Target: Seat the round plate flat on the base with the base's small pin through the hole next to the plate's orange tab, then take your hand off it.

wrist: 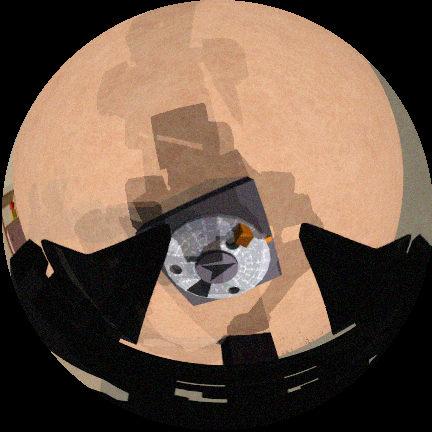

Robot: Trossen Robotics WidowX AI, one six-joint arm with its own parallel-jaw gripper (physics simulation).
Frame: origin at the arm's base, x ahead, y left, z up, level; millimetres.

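Seen in the pictures: gripper, between the fingertips: (237,230).
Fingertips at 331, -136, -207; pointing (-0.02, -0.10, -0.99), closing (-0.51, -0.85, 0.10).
A point is followed by its place in that frame, as x, y, z.
The round plate (256,261) @[274, -133, -237], pale grey and mottled, lies over the dark square base (251,199) @[327, -158, -250] in the lower middle of the wrist view. It looks about level; whether it sits fully down cannot be told. An orange-brown block (243,235) @[317, -137, -221] stands up from the plate. A small orange tab (268,239) @[281, -154, -249] shows at the plate's right edge. Dark round holes show at the plate's left and bottom, and a dark spot lies beside the block. The small pin cannot be made out. My gripper (237,230) @[331, -136, -207] is open and empty, its fingers wide apart on either side of the plate, the left fingertip overlapping its edge in view.
The base rests on a tan table top (310,100) @[387, -297, -274]. Shadows of the arm fall across the table and base. A shelf with small coloured items (13,212) shows at the far left edge, and grey floor (410,150) lies beyond the table's right edge.
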